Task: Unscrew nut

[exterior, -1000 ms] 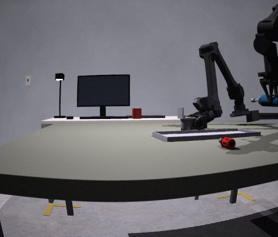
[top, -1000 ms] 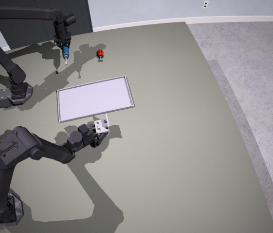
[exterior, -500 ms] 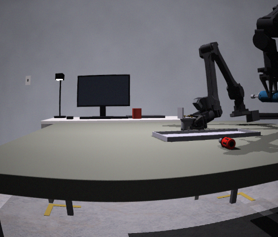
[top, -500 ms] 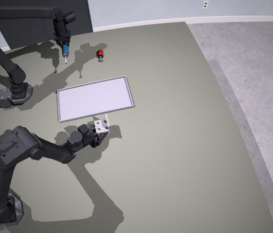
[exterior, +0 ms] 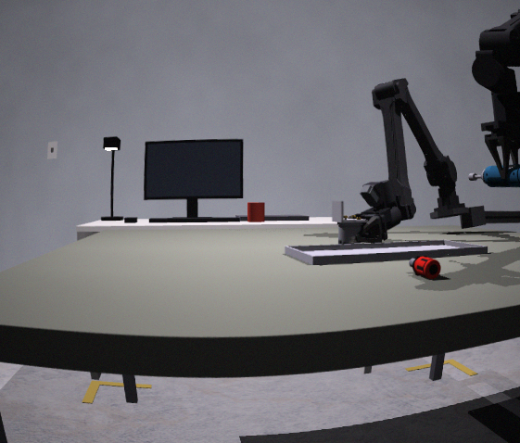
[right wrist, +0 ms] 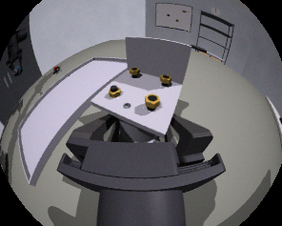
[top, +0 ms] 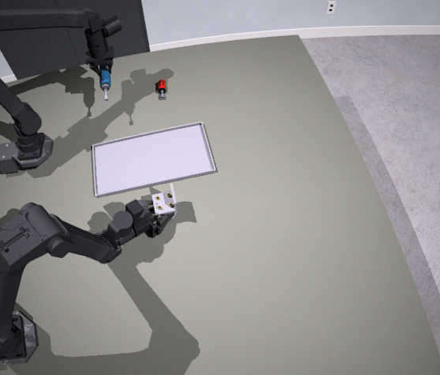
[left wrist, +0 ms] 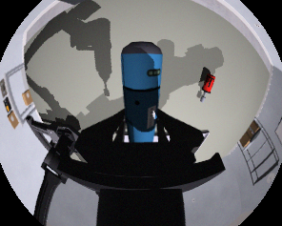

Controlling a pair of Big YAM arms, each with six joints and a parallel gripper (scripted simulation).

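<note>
The bracket is 50 mm above my right hand. Also, from my right hand: socket tip (390 mm to the left, 180 mm behind, 140 mm above); short red-handled tool (540 mm to the left, 10 mm below, 10 mm ahead); shallow white tray (210 mm to the left, 50 mm behind, 20 mm below).
</note>
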